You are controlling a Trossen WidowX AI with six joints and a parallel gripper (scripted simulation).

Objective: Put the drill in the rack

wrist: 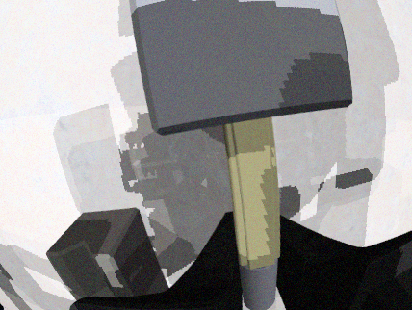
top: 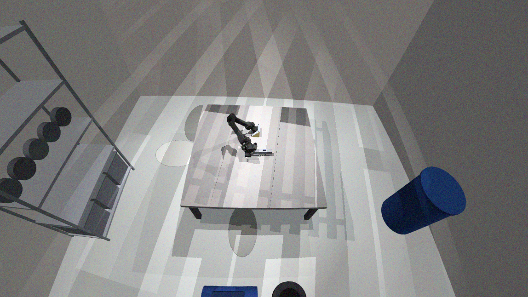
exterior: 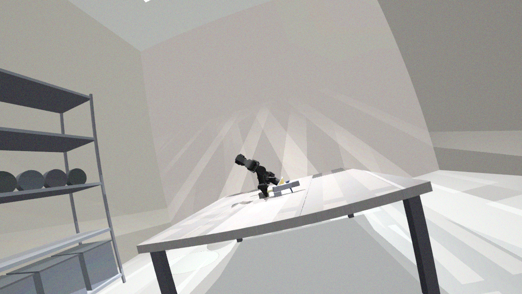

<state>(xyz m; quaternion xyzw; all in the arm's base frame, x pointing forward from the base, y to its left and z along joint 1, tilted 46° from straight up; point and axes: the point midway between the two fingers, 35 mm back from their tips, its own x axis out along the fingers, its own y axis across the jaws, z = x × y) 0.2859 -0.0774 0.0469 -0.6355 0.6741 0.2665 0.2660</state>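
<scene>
My gripper tip is now 4 cm to the right of the drill and 4 cm below it. From my gripper tip the other things lie so: rack (8 cm behind, 3 cm to the right, 1 cm above); grey housing (14 cm to the left, 3 cm above).
</scene>
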